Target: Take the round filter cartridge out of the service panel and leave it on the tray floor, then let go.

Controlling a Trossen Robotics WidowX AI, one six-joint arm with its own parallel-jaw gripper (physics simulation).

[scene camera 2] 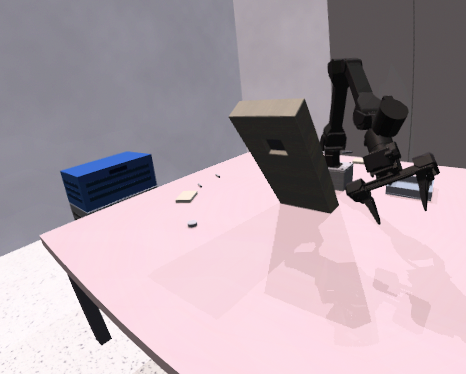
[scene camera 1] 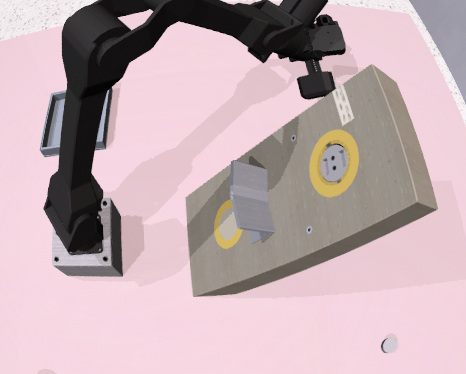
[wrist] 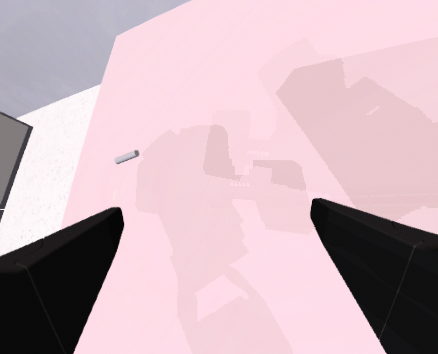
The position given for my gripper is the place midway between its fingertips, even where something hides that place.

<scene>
My gripper [scene camera 2: 401, 217] is open and holds nothing. Also in view: a round grey filter cartridge [scene camera 1: 334, 161]. Further things: a grey tray [scene camera 1: 50, 141].
My gripper is seen too in scene camera 1 [scene camera 1: 322, 54] and in the wrist view [wrist: 218, 211]. The wrist view misses the round grey filter cartridge: it is out of frame.
</scene>
